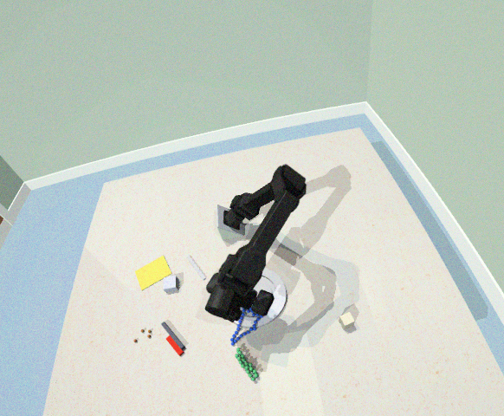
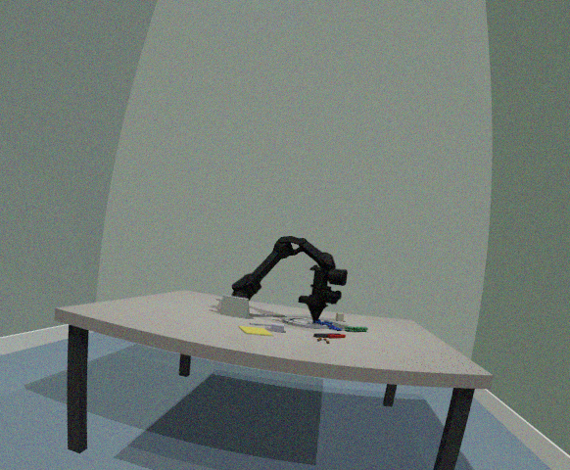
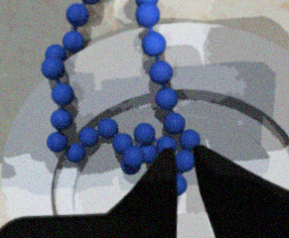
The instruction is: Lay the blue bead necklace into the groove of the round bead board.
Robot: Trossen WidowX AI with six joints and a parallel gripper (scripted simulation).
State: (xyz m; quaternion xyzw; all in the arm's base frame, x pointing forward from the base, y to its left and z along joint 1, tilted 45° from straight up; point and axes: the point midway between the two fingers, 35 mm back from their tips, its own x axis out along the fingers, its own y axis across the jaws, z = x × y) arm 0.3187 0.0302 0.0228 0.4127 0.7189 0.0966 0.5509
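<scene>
My gripper tip is now 4 cm past the round bead board, 2 cm to the right of it and 1 cm above it. Also, from my gripper tip: white cube 25 cm to the right, 10 cm behind, 1 cm below; grey tool 22 cm to the right, 9 cm ahead, 2 cm below; stick 17 cm to the right, 17 cm behind, 2 cm below.
</scene>
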